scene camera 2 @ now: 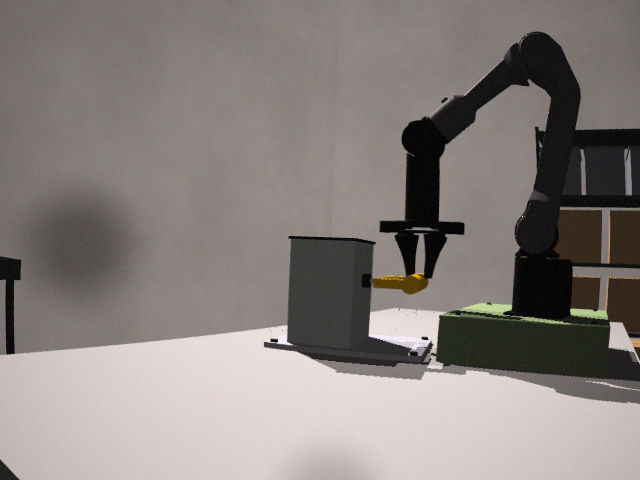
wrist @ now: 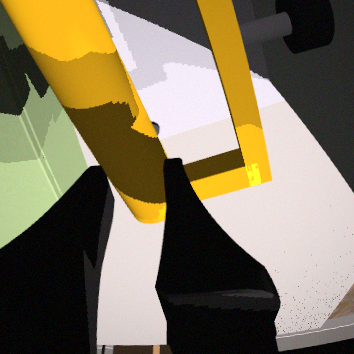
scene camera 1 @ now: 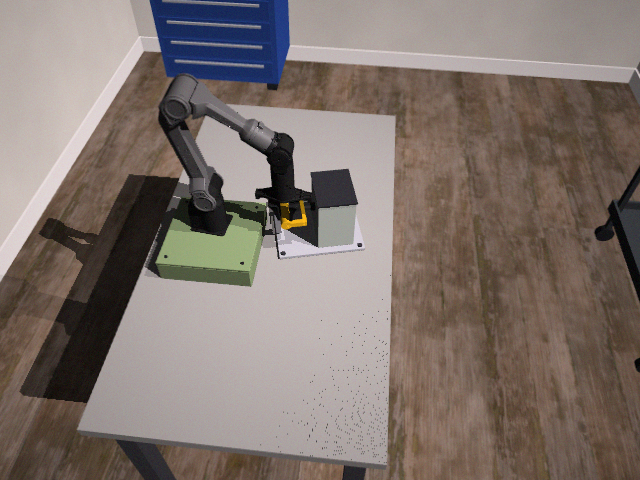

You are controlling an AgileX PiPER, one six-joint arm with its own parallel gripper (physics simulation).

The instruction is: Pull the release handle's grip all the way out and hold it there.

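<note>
The release handle's yellow grip [scene camera 1: 285, 223] [scene camera 2: 415, 284] [wrist: 120, 130] is a thick bar with side arms forming a frame. It stands out level from the grey box [scene camera 1: 337, 224] [scene camera 2: 316, 289]. A short grey rod [wrist: 267, 29] shows between the frame and a black collar [scene camera 2: 366, 280] [wrist: 311, 25] on the box. My gripper [scene camera 1: 284, 209] [scene camera 2: 419, 275] [wrist: 137, 180] points straight down, with one fingertip on each side of the thick bar near one end. It is shut on the bar. The far fingertip contact is partly hidden in scene camera 1.
The box stands on a white base plate [scene camera 1: 320, 251] bolted at its corners. The green block [scene camera 1: 209, 248] [scene camera 2: 522, 343] under the arm's base is close beside this plate. A blue drawer cabinet [scene camera 1: 219, 54] stands behind the table [scene camera 1: 248, 361], and a dark cart [scene camera 1: 628, 248] stands at the right.
</note>
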